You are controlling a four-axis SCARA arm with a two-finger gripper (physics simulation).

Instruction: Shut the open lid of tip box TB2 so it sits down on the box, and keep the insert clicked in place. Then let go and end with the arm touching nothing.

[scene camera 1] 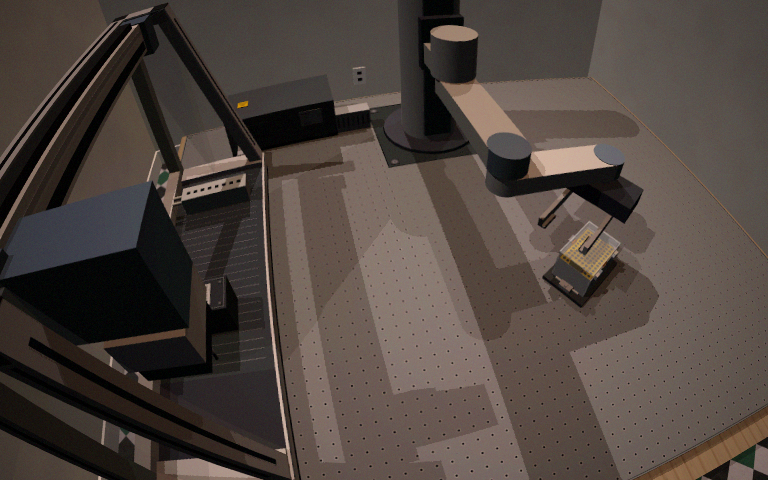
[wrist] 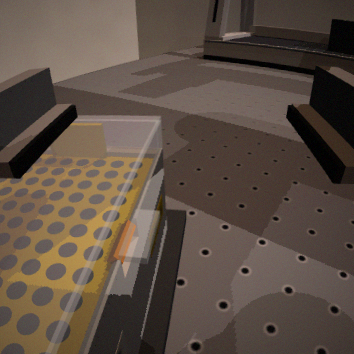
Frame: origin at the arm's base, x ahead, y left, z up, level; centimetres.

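Where they show: gripper, between the fingertips: (scene camera 1: 562,236) (wrist: 179,87); arm's base, origin of its link: (scene camera 1: 429,131).
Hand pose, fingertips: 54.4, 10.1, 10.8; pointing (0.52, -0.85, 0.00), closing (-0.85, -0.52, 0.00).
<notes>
Each offset is from my fingertips to the centre of the thing, as dx, dy, dz. "spot": to the spot under its first point. Level surfaces: height alone.
Tip box TB2 {+2.8, +6.2, -5.6} (scene camera 1: 573,274) stands upright on a dark base {spot: +10.0, +1.9, -8.7} (scene camera 1: 580,301) (wrist: 173,250). Its clear lid {spot: -1.6, +9.1, -1.8} (scene camera 1: 592,228) (wrist: 134,131) lies down flat over the top. The yellow insert {+2.8, +6.2, -3.1} (scene camera 1: 601,255) (wrist: 62,286), with its grid of round holes, shows level through the lid. An orange catch (wrist: 125,242) shows at the box's side, behind a clear tab of the lid. My gripper (scene camera 1: 566,232) (wrist: 179,87) is open, its fingers well apart with nothing between them. One finger is over the lid, the other out beyond the box; whether the first touches the lid I cannot tell.
A framed machine with a big dark block {spot: +22.2, -61.9, +39.3} (scene camera 1: 84,249) stands at the left. A black cabinet {spot: -57.9, -47.2, +1.5} (scene camera 1: 288,110) stands at the back wall, beside the arm's column (scene camera 1: 412,73). The table {dz -9.5} (scene camera 1: 419,339) (wrist: 220,175) is perforated and crossed by shadows.
</notes>
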